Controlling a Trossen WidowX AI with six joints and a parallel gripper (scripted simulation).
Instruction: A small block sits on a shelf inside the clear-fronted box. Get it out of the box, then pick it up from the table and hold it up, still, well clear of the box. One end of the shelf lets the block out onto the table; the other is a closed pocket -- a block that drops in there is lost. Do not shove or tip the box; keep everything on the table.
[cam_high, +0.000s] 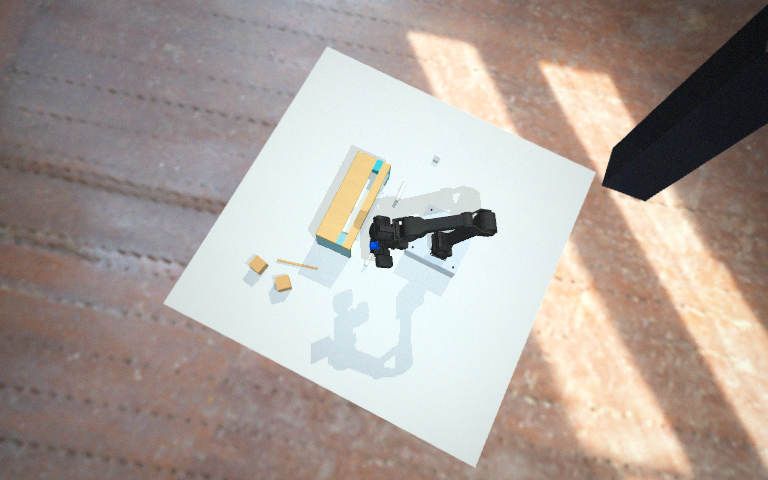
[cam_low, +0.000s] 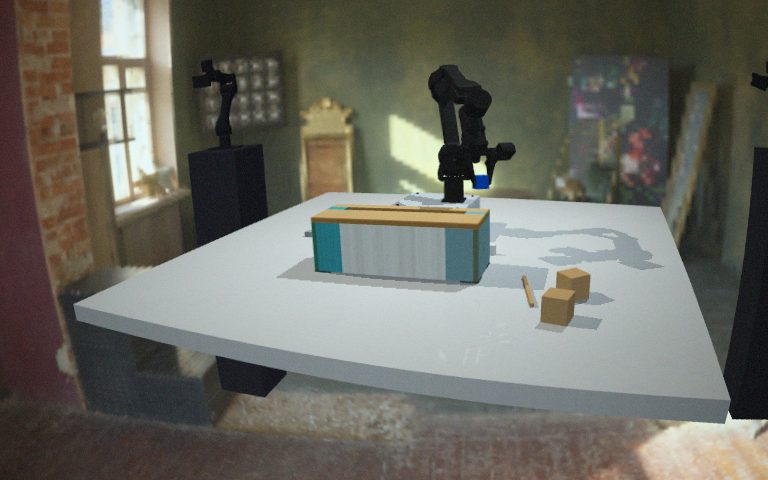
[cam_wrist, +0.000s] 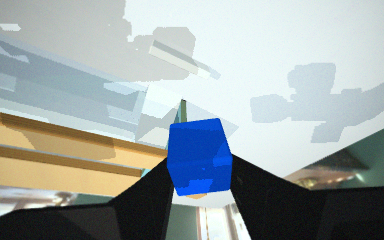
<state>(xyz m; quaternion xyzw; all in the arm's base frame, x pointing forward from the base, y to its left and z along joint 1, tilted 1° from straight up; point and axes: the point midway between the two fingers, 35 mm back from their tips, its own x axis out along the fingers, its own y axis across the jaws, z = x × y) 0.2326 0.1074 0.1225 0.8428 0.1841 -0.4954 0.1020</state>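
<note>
The blue block is 10 mm behind my gripper tip, 10 mm to the right of it and 10 mm above it. Round my gripper tip: long box: 100 mm ahead, 170 mm to the right, 110 mm below; then thin wooden stick: 260 mm ahead, 130 mm to the left, 170 mm below; then grey cube: 100 mm behind, 510 mm to the right, 160 mm below.
</note>
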